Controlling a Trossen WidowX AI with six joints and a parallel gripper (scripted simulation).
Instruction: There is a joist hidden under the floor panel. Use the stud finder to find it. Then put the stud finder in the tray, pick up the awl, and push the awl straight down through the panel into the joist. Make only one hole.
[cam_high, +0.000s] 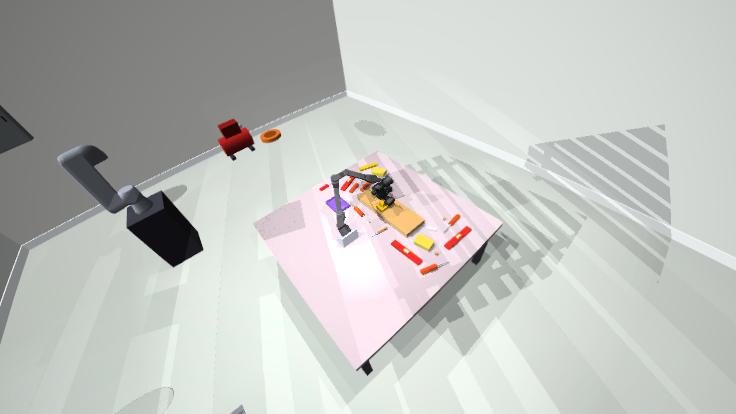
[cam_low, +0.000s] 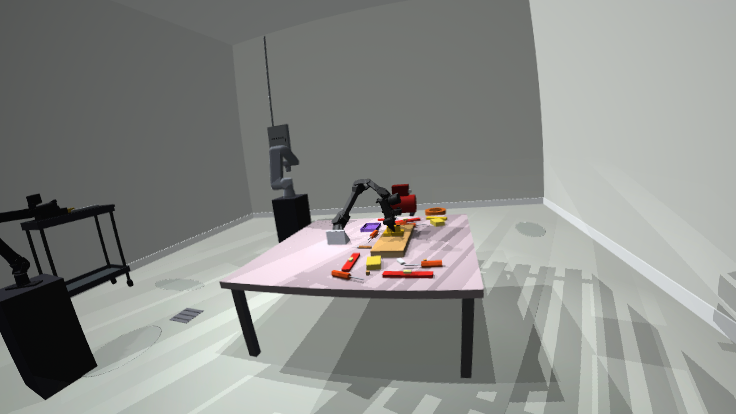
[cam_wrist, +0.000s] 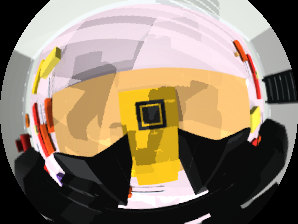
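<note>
Right now the purple tray is 290 mm to the left of my gripper tip, 250 mm behind it and 50 mm below it. From my gripper tip the other things lie so: yellow stud finder: 20 mm above, 10 mm ahead; orange-handled awl: 190 mm behind, 140 mm to the right, 60 mm below.
</note>
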